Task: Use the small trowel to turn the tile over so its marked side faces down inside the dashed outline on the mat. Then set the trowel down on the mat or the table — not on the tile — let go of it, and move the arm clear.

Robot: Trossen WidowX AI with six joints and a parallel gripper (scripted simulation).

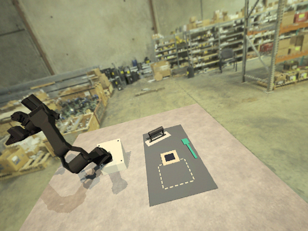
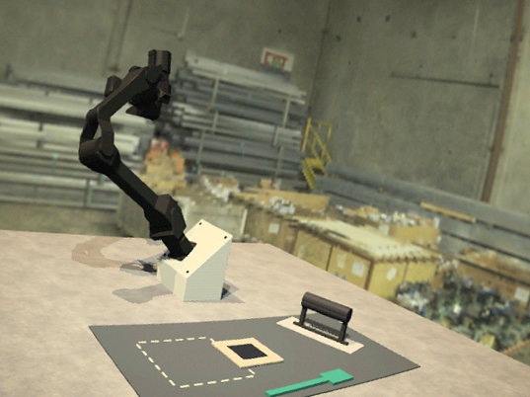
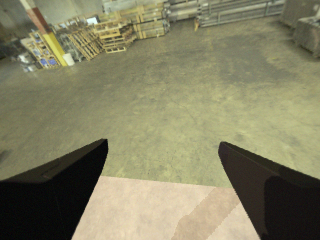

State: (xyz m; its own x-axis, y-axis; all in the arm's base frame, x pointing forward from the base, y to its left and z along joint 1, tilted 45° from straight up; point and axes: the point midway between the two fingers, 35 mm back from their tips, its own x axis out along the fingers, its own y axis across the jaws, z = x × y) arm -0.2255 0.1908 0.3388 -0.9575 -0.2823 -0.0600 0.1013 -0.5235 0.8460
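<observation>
Right now my gripper tip is 700 mm short of the trowel, 260 mm to the right of it and 390 mm above it. Round my gripper tip: grey mat 700 mm ahead, 60 mm to the left, 450 mm below; tile 690 mm ahead, 20 mm to the left, 420 mm below; green flat tool 840 mm ahead, 60 mm to the left, 420 mm below.
</observation>
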